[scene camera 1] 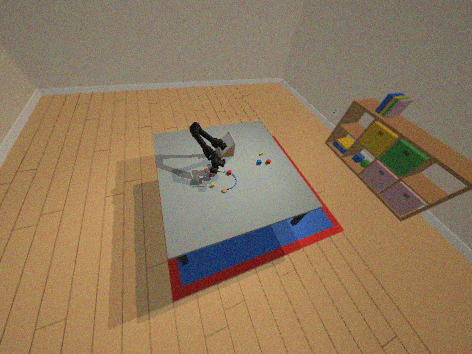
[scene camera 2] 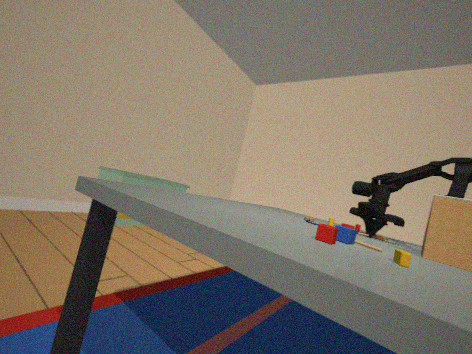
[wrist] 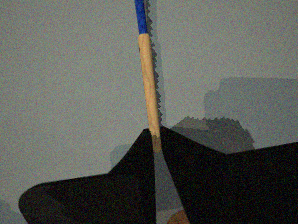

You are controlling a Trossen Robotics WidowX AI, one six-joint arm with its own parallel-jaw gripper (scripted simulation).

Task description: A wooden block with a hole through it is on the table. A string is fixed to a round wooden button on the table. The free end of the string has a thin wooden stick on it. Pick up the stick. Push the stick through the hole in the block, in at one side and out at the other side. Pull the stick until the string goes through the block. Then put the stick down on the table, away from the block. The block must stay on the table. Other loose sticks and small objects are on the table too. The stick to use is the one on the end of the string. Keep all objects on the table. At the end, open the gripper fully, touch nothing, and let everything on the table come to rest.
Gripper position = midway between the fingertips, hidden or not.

In view: the gripper (scene camera 2: 368,237).
The gripper shows as well in the wrist view (wrist: 154,133).
